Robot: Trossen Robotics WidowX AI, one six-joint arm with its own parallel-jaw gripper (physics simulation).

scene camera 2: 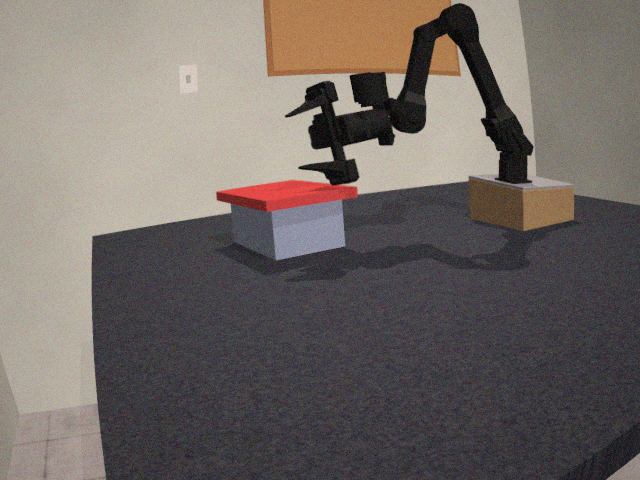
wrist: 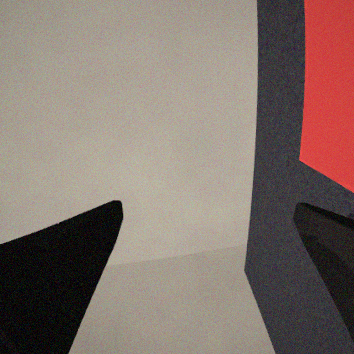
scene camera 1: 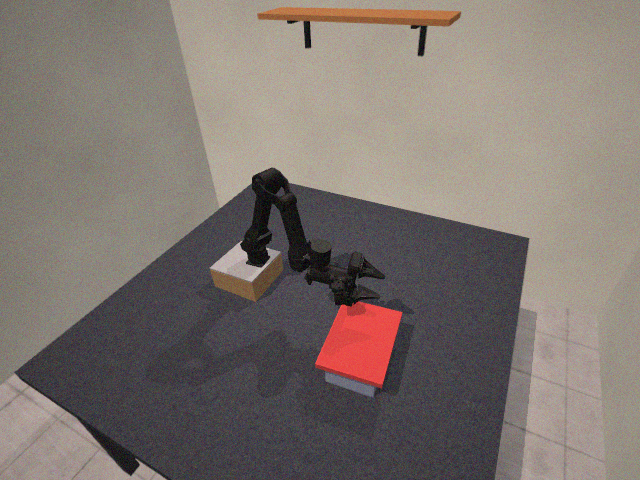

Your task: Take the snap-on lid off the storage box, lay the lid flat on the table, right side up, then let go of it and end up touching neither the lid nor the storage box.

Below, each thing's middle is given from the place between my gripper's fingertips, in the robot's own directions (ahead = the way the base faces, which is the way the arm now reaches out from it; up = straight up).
I see the red lid (scene camera 1: 359,345) 20 mm behind my hand, 110 mm to the right of it and 100 mm below it.
